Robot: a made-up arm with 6 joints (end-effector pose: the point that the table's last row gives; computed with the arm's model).
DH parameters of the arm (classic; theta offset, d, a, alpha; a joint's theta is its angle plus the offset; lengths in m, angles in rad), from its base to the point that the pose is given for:
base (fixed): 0.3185 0 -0.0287 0
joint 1: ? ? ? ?
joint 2: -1.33 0 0.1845 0
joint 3: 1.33 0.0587 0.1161 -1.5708
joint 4: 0 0.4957 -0.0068 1.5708
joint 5: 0 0.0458 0.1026 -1.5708
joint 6: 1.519 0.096 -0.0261 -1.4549
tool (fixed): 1.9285 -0.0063 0 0
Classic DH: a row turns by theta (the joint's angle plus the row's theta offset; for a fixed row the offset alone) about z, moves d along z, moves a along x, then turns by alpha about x.
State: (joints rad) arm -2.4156 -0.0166 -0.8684 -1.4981 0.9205 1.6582
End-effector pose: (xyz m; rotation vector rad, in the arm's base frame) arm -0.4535 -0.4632 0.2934 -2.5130 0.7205 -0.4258
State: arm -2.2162 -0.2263 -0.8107 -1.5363 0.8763 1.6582
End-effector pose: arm -0.3561 -0.5492 0.3867 -2.7035 0.4138 -0.2441
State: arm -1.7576 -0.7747 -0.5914 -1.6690 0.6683 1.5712
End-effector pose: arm -0.0467 -0.5961 0.5659 -2.8701 -0.5601 0.2103
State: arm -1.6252 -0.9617 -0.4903 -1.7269 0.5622 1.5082
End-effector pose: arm 0.0459 -0.5635 0.5966 -2.7894 -0.9011 0.3934
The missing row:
joint 1: -0.3185 0.4689 0.023 -1.5708
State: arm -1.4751 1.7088 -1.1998 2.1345 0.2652 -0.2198
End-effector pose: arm -0.0614 -0.0315 -0.2050 -1.7604 0.9599 -1.8981
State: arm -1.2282 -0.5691 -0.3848 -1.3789 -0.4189 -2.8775
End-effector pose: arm 0.2983 -0.3985 0.4231 1.3530 0.6797 2.5408
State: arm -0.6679 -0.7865 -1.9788 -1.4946 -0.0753 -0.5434
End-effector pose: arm 0.1430 0.0568 1.1887 1.5535 0.3269 -2.2000
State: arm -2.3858 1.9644 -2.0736 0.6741 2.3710 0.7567
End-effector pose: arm -0.0702 -0.3355 -0.1483 0.8007 0.6377 -2.2142
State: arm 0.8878 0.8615 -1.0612 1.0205 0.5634 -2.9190
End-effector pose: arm 0.2181 0.3759 -0.0320 -2.5166 0.8965 -1.4129
